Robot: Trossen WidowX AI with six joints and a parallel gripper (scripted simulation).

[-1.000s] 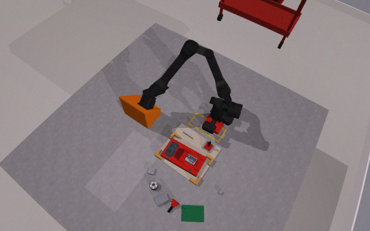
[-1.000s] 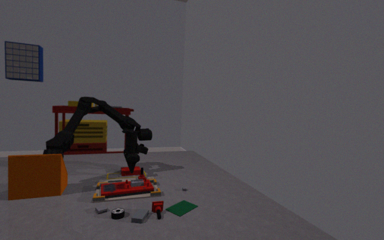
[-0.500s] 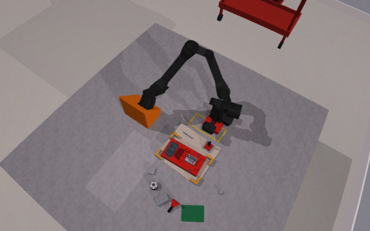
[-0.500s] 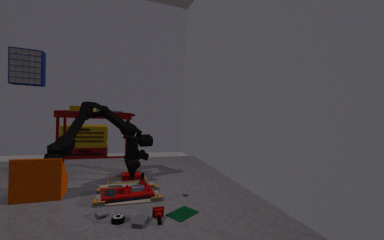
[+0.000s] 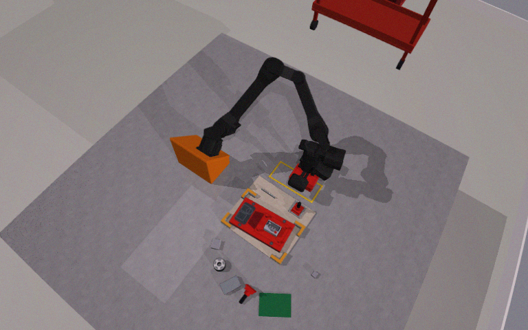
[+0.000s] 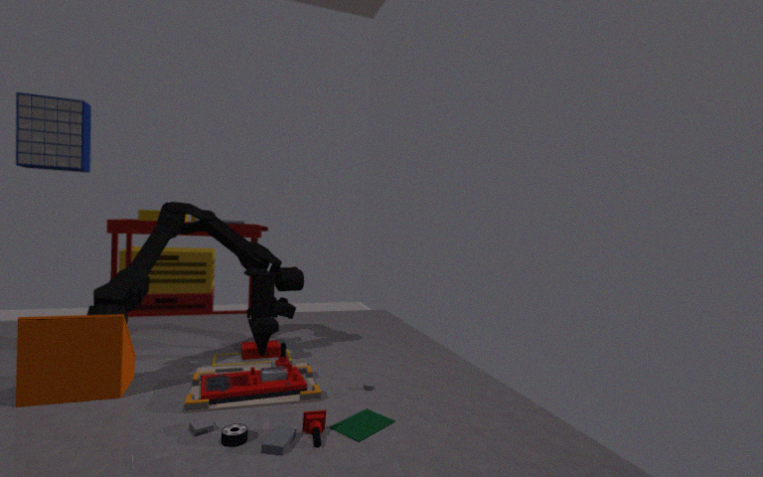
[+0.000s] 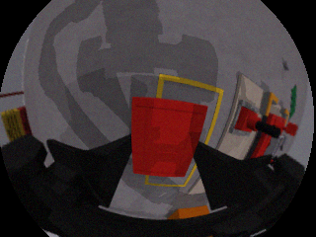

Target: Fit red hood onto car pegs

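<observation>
My gripper tip is 23 cm to the left of the grey engine block, 2 cm below it and 1 cm short of it. The rest, counted from my gripper tip: red hood: 1 cm above; green pad: 44 cm to the right, 15 cm ahead, 1 cm below.
</observation>
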